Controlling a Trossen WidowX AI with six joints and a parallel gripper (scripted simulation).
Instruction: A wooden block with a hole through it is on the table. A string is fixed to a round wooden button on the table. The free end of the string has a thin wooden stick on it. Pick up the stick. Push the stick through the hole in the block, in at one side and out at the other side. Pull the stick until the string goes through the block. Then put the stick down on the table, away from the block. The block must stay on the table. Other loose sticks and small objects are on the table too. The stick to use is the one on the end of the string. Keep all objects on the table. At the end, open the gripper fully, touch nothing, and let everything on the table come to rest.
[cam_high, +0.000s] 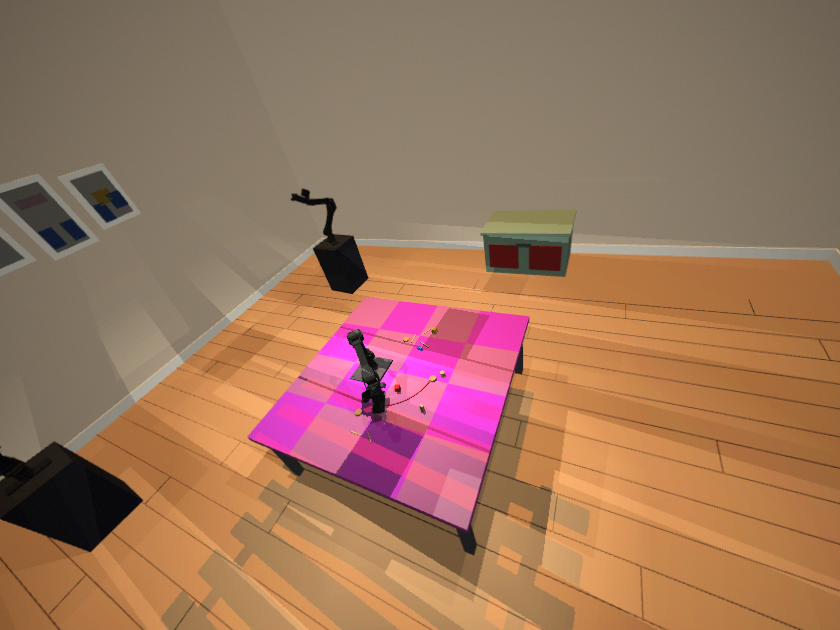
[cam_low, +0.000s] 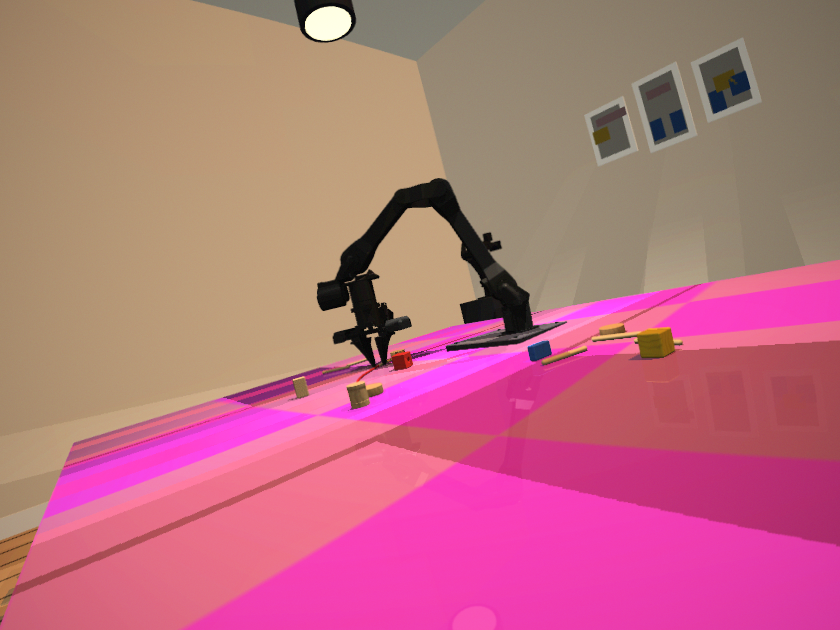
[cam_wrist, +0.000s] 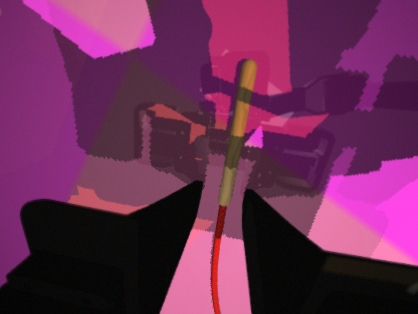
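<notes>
My gripper tip is now 220 mm short of the tan block, 60 mm to the right of it and 20 mm below it. From my gripper tip the other things lie so: red block: 20 mm ahead, 130 mm to the left, 10 mm above; thin wooden stick: 10 mm behind, 10 mm to the right; round wooden button: 180 mm ahead, 260 mm to the left.
</notes>
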